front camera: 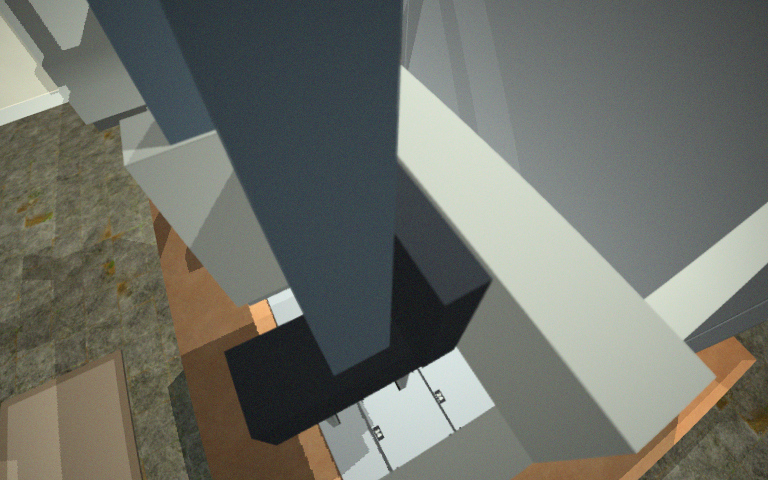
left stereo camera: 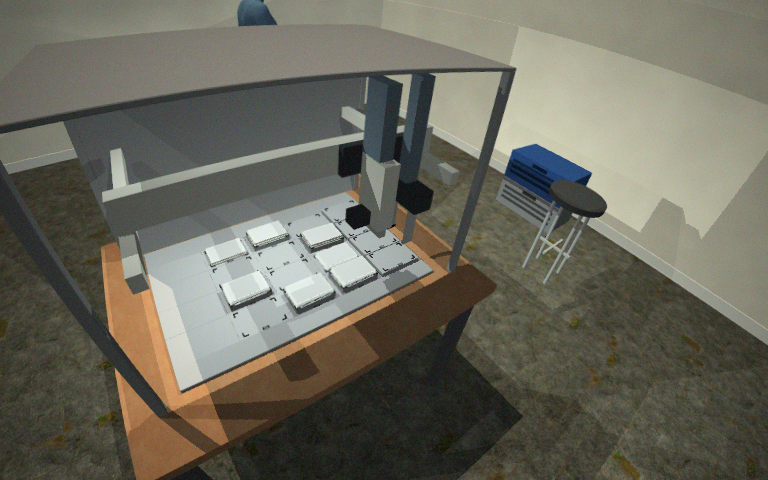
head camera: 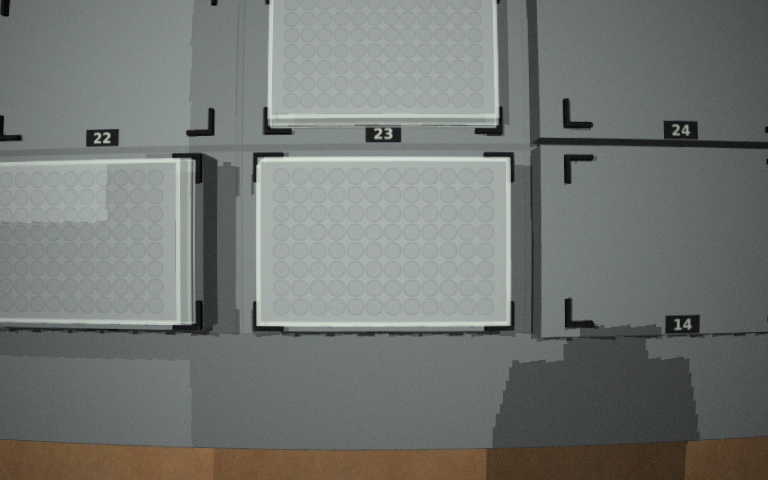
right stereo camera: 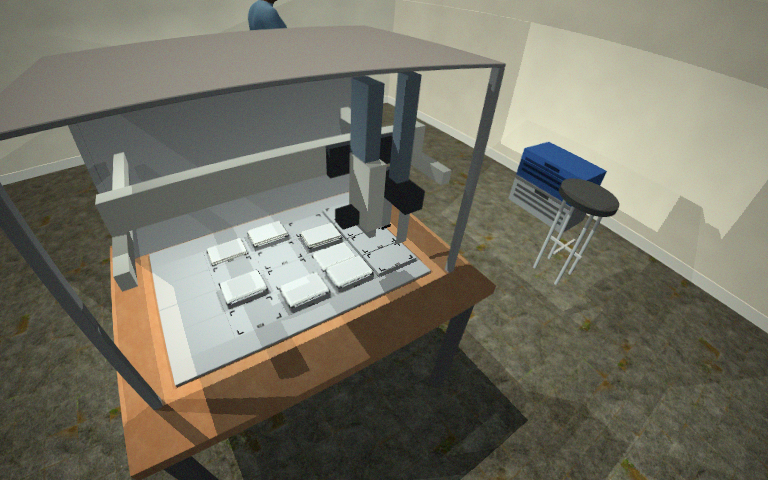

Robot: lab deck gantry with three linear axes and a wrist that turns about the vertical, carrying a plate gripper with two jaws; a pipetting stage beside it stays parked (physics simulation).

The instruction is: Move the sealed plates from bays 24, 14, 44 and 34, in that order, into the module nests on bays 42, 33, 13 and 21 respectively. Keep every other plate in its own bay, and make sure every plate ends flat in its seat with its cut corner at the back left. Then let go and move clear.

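Pixels of known places: gripper, fingertip midpoint: (left stereo camera: 398,234) (right stereo camera: 392,234); robot's base, origin of the base link: (left stereo camera: 244,336) (right stereo camera: 239,333).
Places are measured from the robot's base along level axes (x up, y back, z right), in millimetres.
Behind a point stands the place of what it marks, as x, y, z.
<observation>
White sealed plates lie flat in the nest at bay 13 (head camera: 383,242) {33, -392, -43} (left stereo camera: 352,271) {33, -384, -36}, and, in the stereo views, at bay 33 (left stereo camera: 321,234) {34, -388, -252} (right stereo camera: 320,234) {33, -390, -252}, bay 42 (left stereo camera: 267,233) {33, -221, -354} (right stereo camera: 267,232) {33, -223, -361} and bay 21 (left stereo camera: 245,287) {33, -62, -142} (right stereo camera: 243,287) {34, -63, -136}. Bay 24 (head camera: 651,56) {15, -540, -145} and bay 14 (head camera: 668,237) {15, -548, -45} hold no plate. Bays 34 and 44 are partly hidden behind the stage and gripper. My gripper (front camera: 369,404) {160, -522, 2} (left stereo camera: 399,233) {160, -522, 2} (right stereo camera: 394,233) {160, -522, 2} is open at the right side of the deck, its jaws apart with no plate between them. The plates' cut corners are too small to tell.
Other plates sit in bay 23 (head camera: 382,56) {14, -392, -142}, bay 12 (head camera: 79,243) {33, -240, -42} (left stereo camera: 308,291) {34, -221, -31} and bay 41 (left stereo camera: 225,251) {15, -61, -356} (right stereo camera: 226,251) {14, -61, -355}. The grey pipetting stage (left stereo camera: 380,192) (right stereo camera: 368,192) hangs left of my gripper. The gantry beam (left stereo camera: 237,183) spans behind. Enclosure posts (left stereo camera: 481,169) {404, -703, 111} stand at the front corners.
</observation>
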